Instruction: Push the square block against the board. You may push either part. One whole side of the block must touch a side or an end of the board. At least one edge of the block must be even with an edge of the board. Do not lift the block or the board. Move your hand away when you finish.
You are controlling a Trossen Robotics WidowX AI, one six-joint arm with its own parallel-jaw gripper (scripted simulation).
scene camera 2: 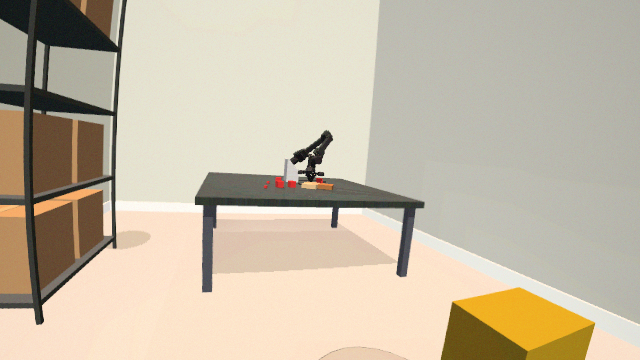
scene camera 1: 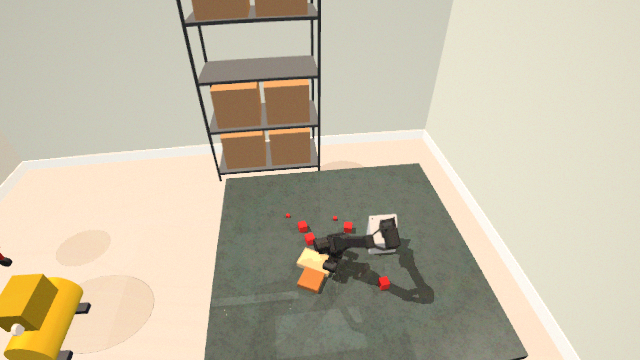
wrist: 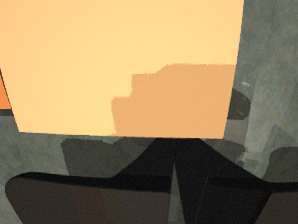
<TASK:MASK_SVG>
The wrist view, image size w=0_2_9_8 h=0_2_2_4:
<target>my gripper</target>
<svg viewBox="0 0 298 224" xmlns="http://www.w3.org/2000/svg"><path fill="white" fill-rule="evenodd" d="M4 188L13 210L15 210L23 224L168 224L170 184L172 184L174 163L176 163L178 190L180 190L182 209L184 209L182 214L184 214L185 224L298 224L298 183L289 183L289 181L287 183L270 183L270 181L258 179L253 173L249 173L246 169L235 165L233 161L227 160L212 145L205 144L200 139L156 137L153 143L142 152L140 157L137 157L133 163L126 165L112 179L108 179L108 177L49 175L48 172L25 172L23 175L20 173L20 175L9 179Z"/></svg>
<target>tan flat piece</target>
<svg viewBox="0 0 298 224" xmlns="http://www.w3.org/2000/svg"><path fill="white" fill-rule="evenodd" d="M0 0L1 73L3 73L5 88L7 88L9 103L12 105L12 112L15 115L16 124L20 132L68 133L68 135L222 139L223 131L225 131L227 111L229 111L231 92L233 92L235 67L237 67L235 60L237 60L239 37L241 37L239 31L241 31L243 0Z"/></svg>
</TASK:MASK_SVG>
